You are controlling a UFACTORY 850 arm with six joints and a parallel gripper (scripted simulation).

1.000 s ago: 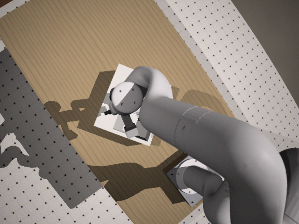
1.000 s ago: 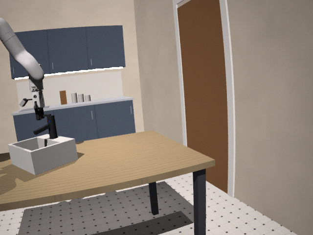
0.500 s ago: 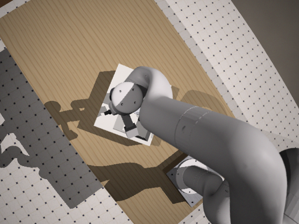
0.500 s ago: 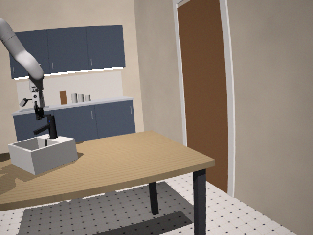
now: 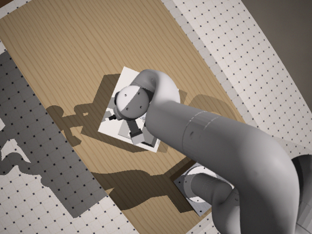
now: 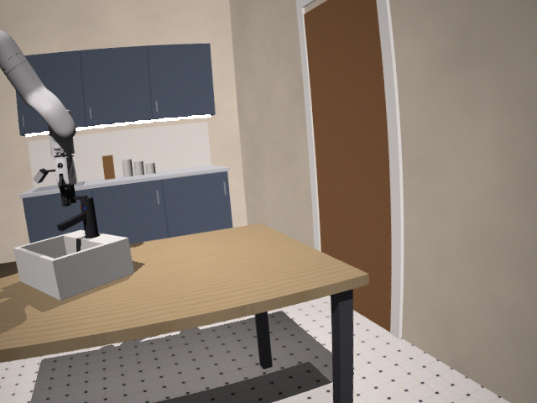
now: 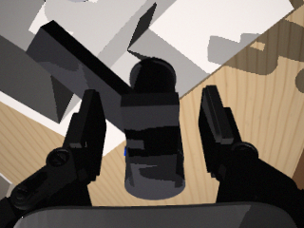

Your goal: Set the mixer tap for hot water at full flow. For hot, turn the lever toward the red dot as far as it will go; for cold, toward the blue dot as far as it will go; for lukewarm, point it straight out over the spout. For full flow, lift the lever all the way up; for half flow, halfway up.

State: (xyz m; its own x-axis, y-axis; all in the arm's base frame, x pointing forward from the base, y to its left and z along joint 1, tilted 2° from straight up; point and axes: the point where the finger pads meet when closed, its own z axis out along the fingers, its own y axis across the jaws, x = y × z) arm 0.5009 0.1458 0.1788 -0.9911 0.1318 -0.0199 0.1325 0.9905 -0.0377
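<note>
My gripper is now 2 cm short of the black lever. Round my hand: white sink basin (23 cm below, 8 cm to the right, 3 cm behind).
</note>
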